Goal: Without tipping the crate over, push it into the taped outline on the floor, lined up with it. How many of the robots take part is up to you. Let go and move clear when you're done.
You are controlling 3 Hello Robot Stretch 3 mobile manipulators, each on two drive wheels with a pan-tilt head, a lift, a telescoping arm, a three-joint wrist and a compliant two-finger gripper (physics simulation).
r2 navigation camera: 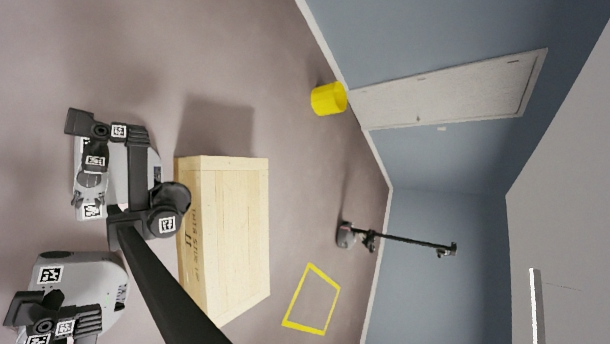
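The pale wooden crate [235,220] stands upright at the centre of the sideways view, its lettered side facing the two near robots. The yellow taped outline [303,329] lies on the floor at lower right, apart from the crate. r2's gripper [90,200] seems to be the one folded over the upper near base; its fingers are spread and hold nothing. That robot's shoulder overlaps the crate's edge in view; contact is unclear. At lower left another robot's wrist shows, its fingers cut off. A third robot stands far off, its gripper [370,241] too small to read. I cannot tell which is r1 or r3.
The upper near base [117,172] and the lower near base [82,280] stand beside the crate's lettered side. A dark mast [165,290] crosses the foreground. A yellow bin [328,99] stands by the wall near a door [445,95]. The far robot's base [345,236] is beyond the outline.
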